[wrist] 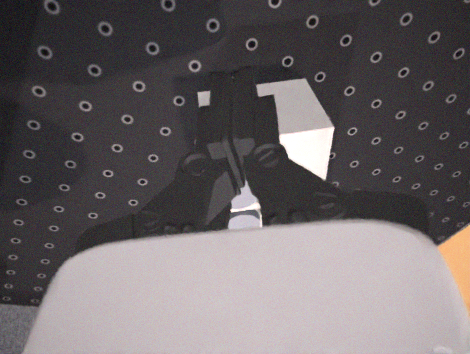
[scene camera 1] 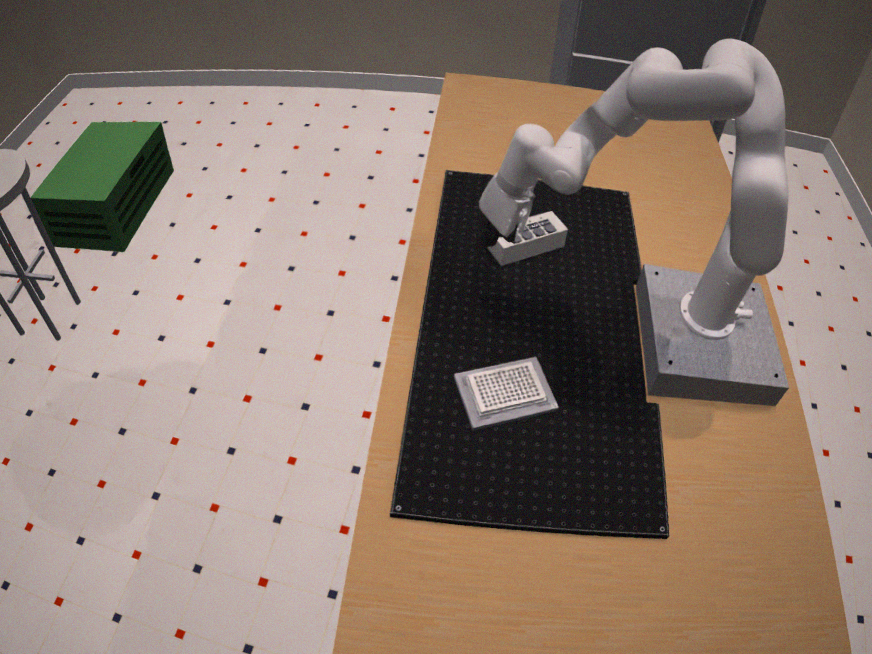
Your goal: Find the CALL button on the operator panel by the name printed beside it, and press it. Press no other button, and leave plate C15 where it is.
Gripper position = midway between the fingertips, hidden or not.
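I can see an operator panel (scene camera 1: 504, 252), and the wrist view shows me the operator panel too (wrist: 305, 130). As for my gripper (scene camera 1: 487, 243), it is visible in that scene view, and it also appears in the wrist view (wrist: 239, 96).
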